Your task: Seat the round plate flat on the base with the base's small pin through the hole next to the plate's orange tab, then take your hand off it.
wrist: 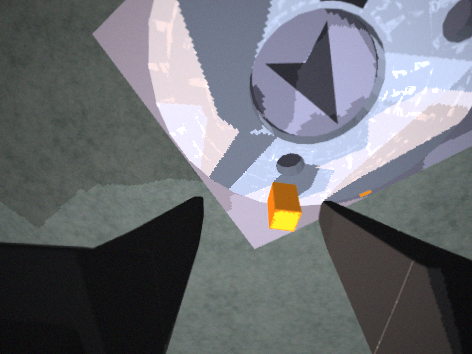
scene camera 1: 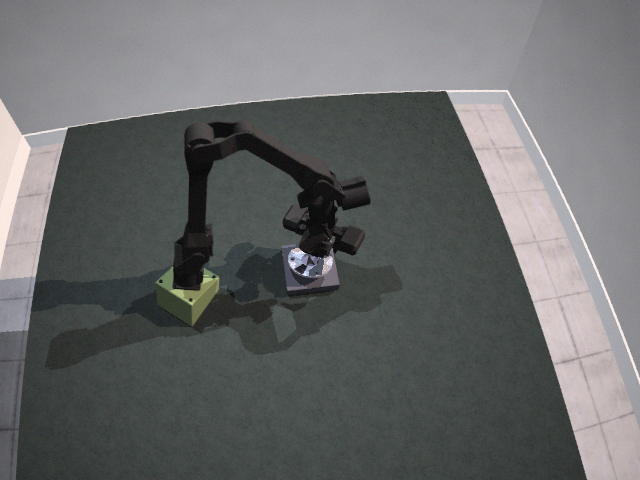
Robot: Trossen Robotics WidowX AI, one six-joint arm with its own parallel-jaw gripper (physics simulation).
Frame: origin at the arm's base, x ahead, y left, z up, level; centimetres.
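Seen in the pictures: gripper, fingertip midpoint: (wrist: 261, 208) (scene camera 1: 325, 247); arm's base at its link origin: (scene camera 1: 187, 279).
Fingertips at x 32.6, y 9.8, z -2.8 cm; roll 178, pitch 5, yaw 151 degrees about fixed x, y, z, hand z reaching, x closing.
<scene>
Pixels of each thing's middle, then the offset from my fingertips to it. "spot": a spot on its surface instead. Level surfaces: height alone.
- silvery round plate at a spot on its surface: (wrist: 175, 125) (scene camera 1: 331, 263) spot: dx +1.1, dy -5.0, dz +1.0 cm
- square grey-mauve base at the middle of its body: (wrist: 302, 76) (scene camera 1: 309, 265) dx -3.8, dy -4.3, dz -1.2 cm
- base's round hub at a spot on its surface: (wrist: 350, 85) spot: dx -4.8, dy -3.5, dz +0.9 cm
- orange tab at the middle of its body: (wrist: 283, 206) dx -1.0, dy -0.2, dz +0.8 cm
- dark-centred hole at a spot on its surface: (wrist: 289, 161) spot: dx -2.0, dy -1.2, dz -0.8 cm
- small orange mark at a spot on its surface: (wrist: 365, 193) spot: dx -4.5, dy +1.6, dz -0.7 cm
- dark green mat at its surface level: dz -3.2 cm
The silvery round plate (scene camera 1: 325, 265) (wrist: 175, 125) lies over the square grey-mauve base (scene camera 1: 311, 287) (wrist: 120, 45). In the wrist view it looks slightly tilted, with a dark gap under its lower-right rim. The base's round hub (wrist: 350, 85) shows in the plate's centre opening. The orange tab (wrist: 285, 210) stands at the plate's near edge, beside a dark-centred hole (wrist: 289, 161); whether the pin is inside it I cannot tell. My gripper (scene camera 1: 316, 252) (wrist: 261, 208) is open and empty, its fingers on either side of the tab, apart from it. The fingertips are hard to make out in the scene view.
The arm stands on a yellow-green block (scene camera 1: 178, 302), left of the base in the scene view. A small orange mark (wrist: 365, 193) shows near the base's lower-right edge. The dark green mat (scene camera 1: 361, 387) lies under everything, with pale tiles (scene camera 1: 527, 217) at the right.
</scene>
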